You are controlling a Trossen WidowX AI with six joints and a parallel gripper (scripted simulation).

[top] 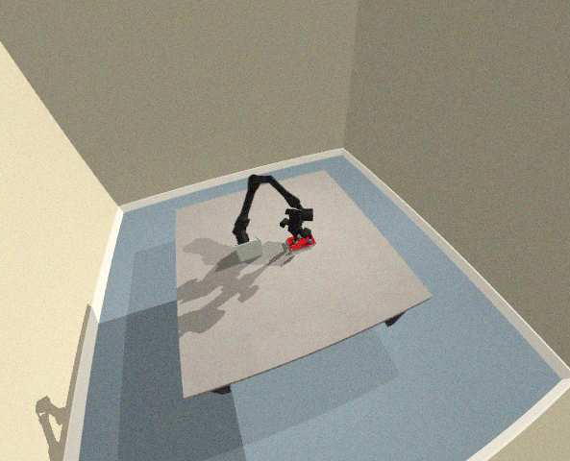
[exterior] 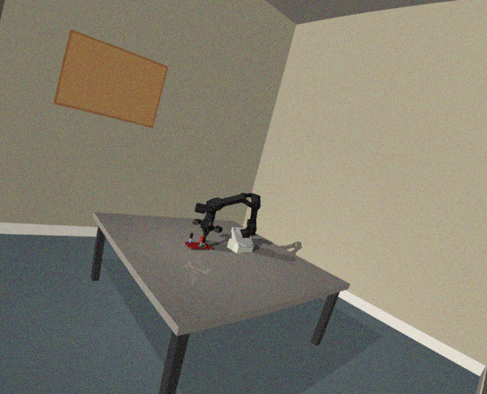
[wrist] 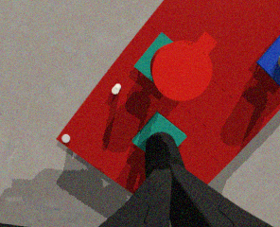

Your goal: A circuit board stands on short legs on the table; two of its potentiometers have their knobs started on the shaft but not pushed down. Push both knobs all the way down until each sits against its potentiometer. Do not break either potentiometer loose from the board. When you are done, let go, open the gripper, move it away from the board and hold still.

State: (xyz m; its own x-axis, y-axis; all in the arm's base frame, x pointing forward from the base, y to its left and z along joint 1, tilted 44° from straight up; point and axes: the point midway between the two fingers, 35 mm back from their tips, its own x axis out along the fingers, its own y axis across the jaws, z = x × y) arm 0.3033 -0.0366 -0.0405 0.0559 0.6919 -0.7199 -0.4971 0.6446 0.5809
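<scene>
Now: gripper tip 4 cm short of the red knob, 2 cm to the right of it and 1 cm below it. Also, from my gripper tip: teal potentiometer: 3 cm below.
</scene>
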